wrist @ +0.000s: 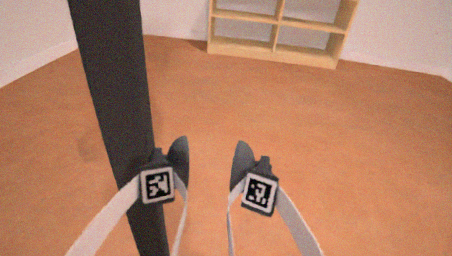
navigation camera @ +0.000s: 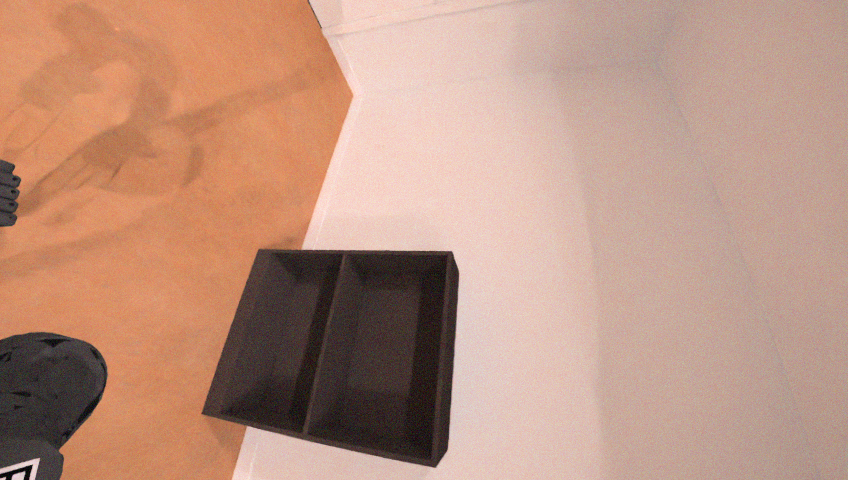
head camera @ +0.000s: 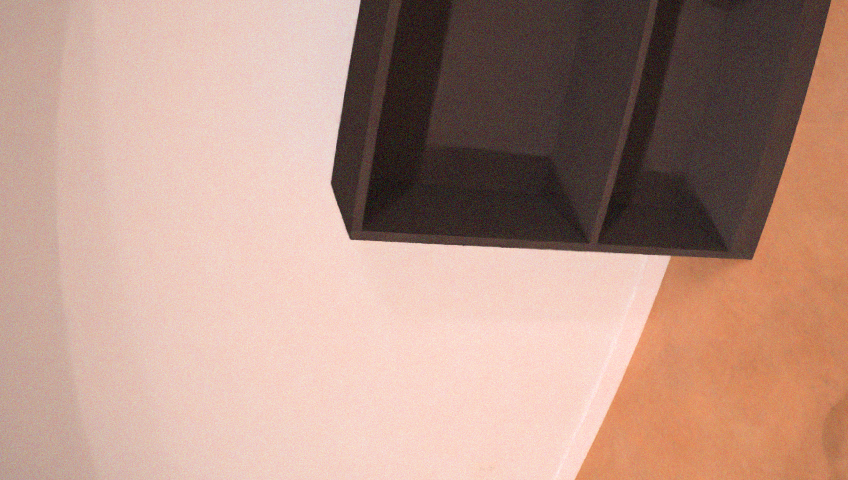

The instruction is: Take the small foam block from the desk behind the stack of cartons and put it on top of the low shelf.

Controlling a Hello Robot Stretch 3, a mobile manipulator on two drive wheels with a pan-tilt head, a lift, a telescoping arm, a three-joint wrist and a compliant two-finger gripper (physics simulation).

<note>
In view: my gripper (wrist: 211, 157), a white wall (head camera: 186, 293) and a dark brown shelf unit (head camera: 448, 124).
The white wall also shows in the wrist view (wrist: 399, 41) and in the navigation camera view (navigation camera: 606, 316). The dark brown shelf unit is seen too in the navigation camera view (navigation camera: 397, 403).
</note>
